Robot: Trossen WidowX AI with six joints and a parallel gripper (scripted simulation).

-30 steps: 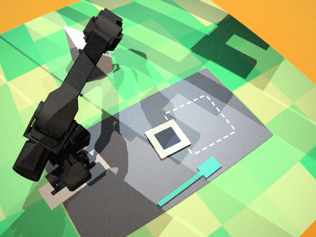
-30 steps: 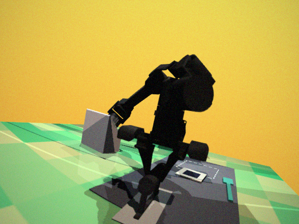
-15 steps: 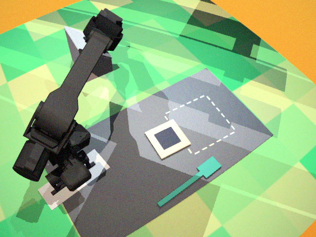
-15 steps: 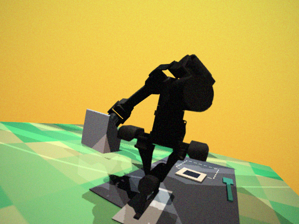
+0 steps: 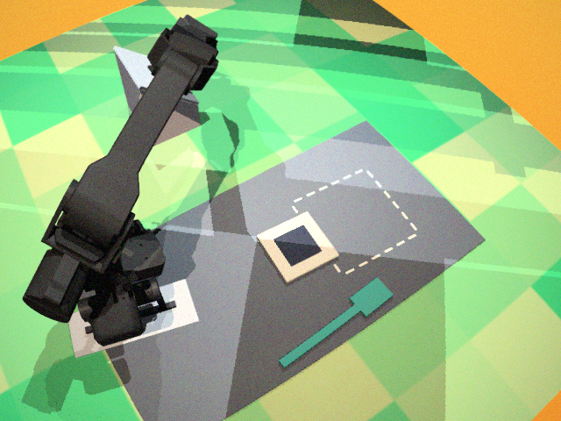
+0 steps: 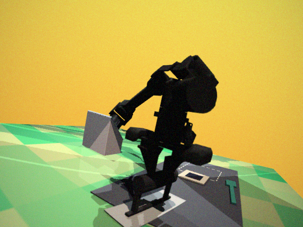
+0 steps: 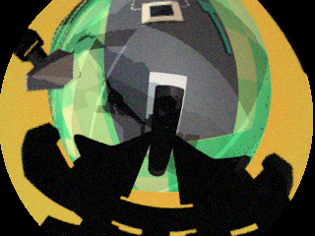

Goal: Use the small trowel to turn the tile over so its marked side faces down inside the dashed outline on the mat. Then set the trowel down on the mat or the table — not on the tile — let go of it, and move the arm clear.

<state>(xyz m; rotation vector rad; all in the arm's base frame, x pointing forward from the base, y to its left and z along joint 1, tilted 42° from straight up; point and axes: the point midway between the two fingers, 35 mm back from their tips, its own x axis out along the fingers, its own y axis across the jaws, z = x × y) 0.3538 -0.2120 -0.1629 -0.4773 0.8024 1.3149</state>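
Right now my gripper tip is 260 mm to the right of the grey mat, 80 mm above it and 50 mm short of it. Round my gripper tip: cream tile: 290 mm to the left, 60 mm below, 40 mm ahead; teal trowel: 280 mm to the left, 180 mm ahead, 60 mm below.
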